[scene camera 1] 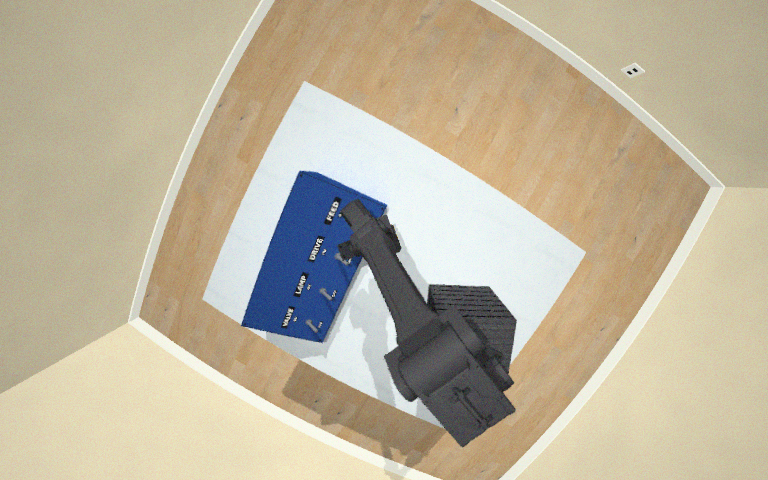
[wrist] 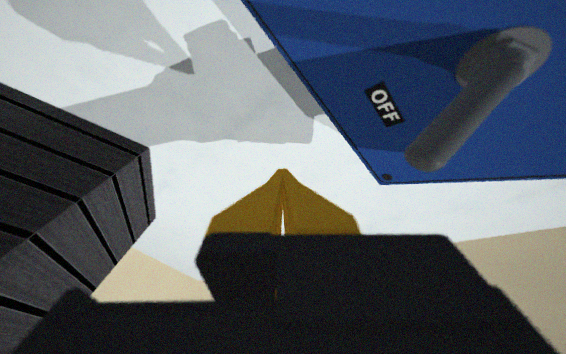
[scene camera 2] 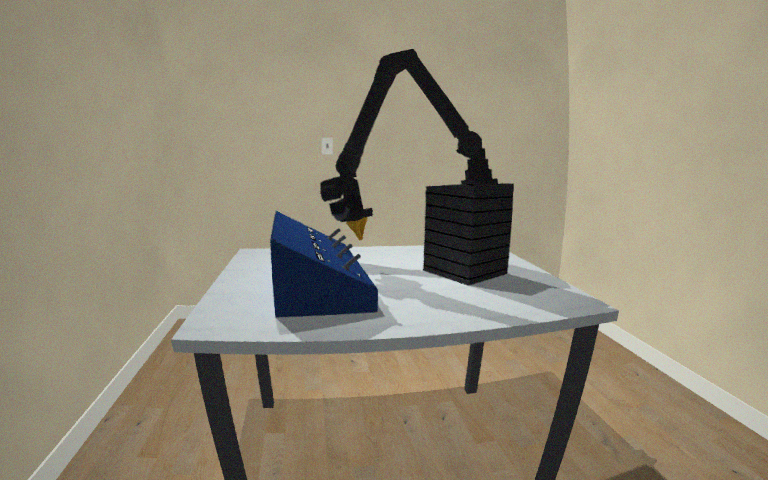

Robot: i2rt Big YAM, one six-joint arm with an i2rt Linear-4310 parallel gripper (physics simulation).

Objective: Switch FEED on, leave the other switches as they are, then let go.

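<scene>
The blue switch box has a sloped face. The FEED label is at its far end. The FEED lever leans towards the OFF side, near the OFF label; the arm hides it in scene camera 1. The DRIVE lever, LAMP lever and VALVE lever lean the same way. My gripper is shut and empty. It hangs in the air on the base side of the levers, apart from the FEED lever.
The box stands on a white table. The arm's black ribbed pedestal stands on the table, across from the box's sloped face. The arm arches over from it.
</scene>
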